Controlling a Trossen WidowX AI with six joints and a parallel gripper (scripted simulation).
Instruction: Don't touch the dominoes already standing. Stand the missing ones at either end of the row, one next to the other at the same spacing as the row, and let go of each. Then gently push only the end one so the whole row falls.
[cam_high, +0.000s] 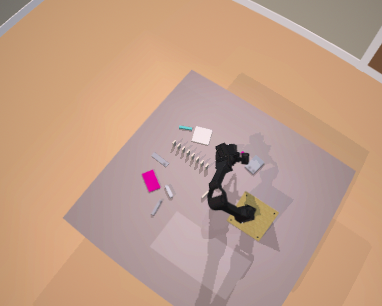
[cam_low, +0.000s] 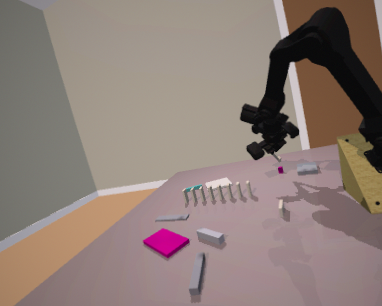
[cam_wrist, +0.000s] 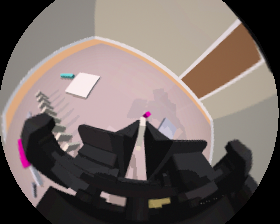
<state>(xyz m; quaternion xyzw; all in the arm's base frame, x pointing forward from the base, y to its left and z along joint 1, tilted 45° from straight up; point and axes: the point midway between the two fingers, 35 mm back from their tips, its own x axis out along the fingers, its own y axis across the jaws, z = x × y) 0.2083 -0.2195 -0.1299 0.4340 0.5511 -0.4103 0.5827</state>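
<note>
Now: gripper tip 9 cm above the small magenta cube, 6 cm to the left of it and 3 cm past it. Also, from my gripper tip: teal stick (36 cm ahead, 10 cm below, 5 cm to the right); then white square (24 cm ahead, 10 cm below, 6 cm to the right); then magenta plate (37 cm ahead, 35 cm to the left, 10 cm below).
</note>
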